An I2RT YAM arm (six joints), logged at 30 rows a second.
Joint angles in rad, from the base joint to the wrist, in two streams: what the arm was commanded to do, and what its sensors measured. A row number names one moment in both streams.
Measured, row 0:
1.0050, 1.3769, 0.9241, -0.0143, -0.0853, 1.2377
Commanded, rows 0 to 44:
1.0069, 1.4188, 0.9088, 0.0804, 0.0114, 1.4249
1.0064, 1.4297, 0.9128, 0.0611, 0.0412, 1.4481
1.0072, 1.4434, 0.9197, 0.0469, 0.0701, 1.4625
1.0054, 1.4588, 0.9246, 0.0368, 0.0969, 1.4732
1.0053, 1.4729, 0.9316, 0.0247, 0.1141, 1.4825
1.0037, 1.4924, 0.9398, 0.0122, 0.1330, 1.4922
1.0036, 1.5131, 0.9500, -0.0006, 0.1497, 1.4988
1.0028, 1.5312, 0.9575, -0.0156, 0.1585, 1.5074
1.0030, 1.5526, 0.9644, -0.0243, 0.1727, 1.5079
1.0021, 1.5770, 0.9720, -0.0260, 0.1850, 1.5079
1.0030, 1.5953, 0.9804, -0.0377, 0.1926, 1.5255
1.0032, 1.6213, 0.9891, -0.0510, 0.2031, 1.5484
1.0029, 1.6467, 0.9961, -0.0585, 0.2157, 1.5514
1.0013, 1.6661, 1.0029, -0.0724, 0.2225, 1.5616
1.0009, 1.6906, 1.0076, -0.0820, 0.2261, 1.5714
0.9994, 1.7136, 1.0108, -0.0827, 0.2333, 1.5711
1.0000, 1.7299, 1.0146, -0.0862, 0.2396, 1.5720
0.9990, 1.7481, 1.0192, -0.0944, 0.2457, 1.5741
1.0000, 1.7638, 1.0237, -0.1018, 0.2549, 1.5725
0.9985, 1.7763, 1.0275, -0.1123, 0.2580, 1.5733
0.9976, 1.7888, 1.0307, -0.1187, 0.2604, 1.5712
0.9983, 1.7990, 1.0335, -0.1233, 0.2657, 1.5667
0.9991, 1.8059, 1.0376, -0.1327, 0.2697, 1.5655
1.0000, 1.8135, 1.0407, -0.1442, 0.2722, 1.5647
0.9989, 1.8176, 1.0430, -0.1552, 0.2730, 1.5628
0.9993, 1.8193, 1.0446, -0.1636, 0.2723, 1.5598
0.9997, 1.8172, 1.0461, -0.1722, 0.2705, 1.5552
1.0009, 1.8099, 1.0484, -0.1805, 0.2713, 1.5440
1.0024, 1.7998, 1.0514, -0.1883, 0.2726, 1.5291
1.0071, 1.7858, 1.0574, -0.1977, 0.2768, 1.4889
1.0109, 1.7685, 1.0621, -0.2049, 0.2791, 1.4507
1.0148, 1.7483, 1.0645, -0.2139, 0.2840, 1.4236
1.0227, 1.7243, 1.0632, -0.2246, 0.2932, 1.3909
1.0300, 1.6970, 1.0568, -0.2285, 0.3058, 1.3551
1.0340, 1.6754, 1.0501, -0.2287, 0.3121, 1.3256
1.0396, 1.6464, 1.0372, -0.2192, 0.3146, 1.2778
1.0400, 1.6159, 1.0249, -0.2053, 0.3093, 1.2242
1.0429, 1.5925, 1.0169, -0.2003, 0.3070, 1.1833
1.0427, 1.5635, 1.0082, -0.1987, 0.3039, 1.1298
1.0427, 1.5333, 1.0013, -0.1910, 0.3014, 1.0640
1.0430, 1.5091, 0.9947, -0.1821, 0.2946, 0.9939
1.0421, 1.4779, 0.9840, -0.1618, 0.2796, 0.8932
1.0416, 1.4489, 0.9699, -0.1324, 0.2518, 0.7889
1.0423, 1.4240, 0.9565, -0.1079, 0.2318, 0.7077
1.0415, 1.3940, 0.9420, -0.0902, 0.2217, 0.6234
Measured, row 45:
1.0389, 1.4582, 0.9794, -0.1558, 0.2504, 0.9379
